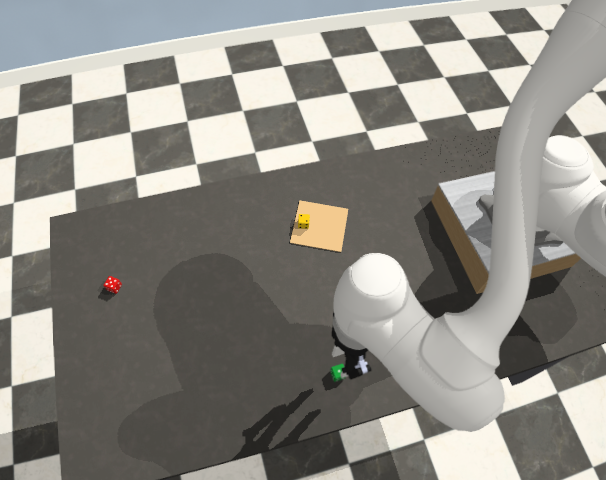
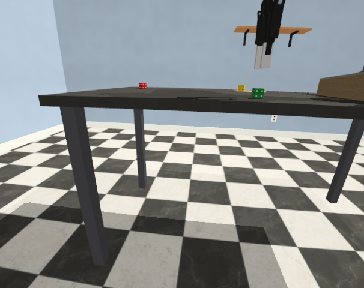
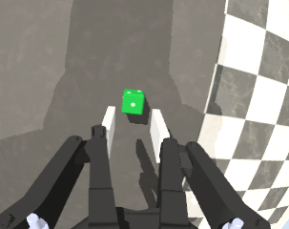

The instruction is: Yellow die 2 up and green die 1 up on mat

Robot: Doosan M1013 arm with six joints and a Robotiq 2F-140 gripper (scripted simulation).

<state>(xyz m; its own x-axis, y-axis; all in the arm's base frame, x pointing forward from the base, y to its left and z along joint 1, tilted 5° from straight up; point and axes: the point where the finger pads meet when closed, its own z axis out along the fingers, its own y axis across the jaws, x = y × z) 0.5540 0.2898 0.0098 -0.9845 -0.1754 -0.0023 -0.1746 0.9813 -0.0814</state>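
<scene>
Right now my hand is 110 mm above the green die. From my hand the other things lie so: tan mat (410 mm to the right, 120 mm below, 40 mm behind); then yellow die (420 mm to the right, 100 mm below, 10 mm ahead); then red die (520 mm ahead, 310 mm to the right, 110 mm below).
</scene>
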